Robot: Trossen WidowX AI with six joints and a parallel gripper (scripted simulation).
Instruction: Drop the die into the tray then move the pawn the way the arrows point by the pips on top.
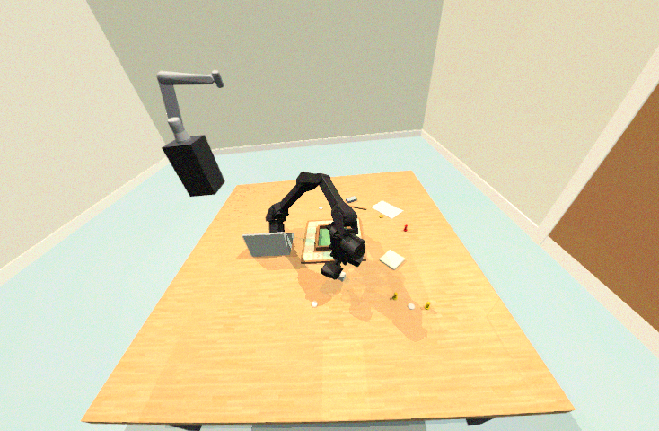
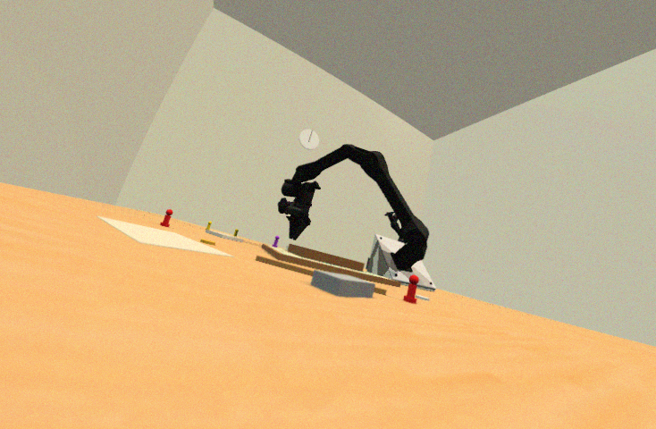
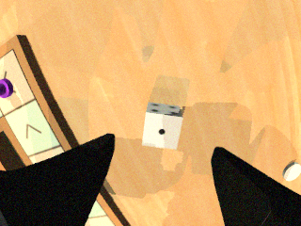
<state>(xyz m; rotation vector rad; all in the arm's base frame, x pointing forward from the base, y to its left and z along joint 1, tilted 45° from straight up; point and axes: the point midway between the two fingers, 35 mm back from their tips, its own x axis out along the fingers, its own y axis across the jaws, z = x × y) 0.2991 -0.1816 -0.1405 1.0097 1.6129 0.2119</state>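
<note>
Now: gripper tip 4 cm above the white die. From my gripper tip the other things lie so: purple pawn: 8 cm ahead, 11 cm to the left, 2 cm below; then white block: 22 cm ahead, 7 cm to the left, 5 cm below; then green dice tray: 3 cm behind, 23 cm to the left, 4 cm below.
</note>
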